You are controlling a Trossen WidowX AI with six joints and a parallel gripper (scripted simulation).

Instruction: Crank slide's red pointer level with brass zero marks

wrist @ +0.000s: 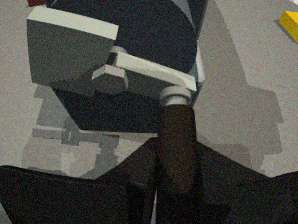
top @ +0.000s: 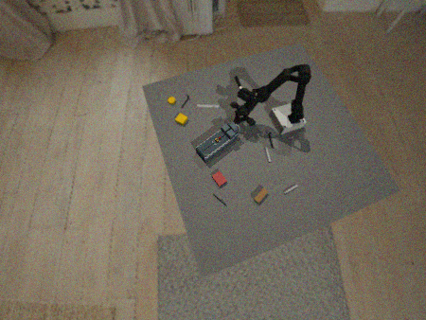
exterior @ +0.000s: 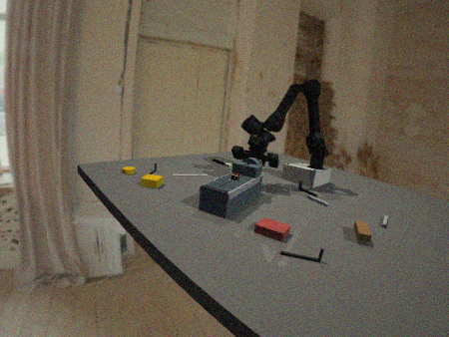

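The red pointer lies 120 mm ahead of my gripper tip, 90 mm to the left of it and 30 mm above it. Round my gripper tip: dark handle: 20 mm behind, 20 mm above, 10 mm to the right; yellow block: 320 mm ahead, 130 mm to the right, 40 mm below; red block: 310 mm to the left, 170 mm ahead, 40 mm below.
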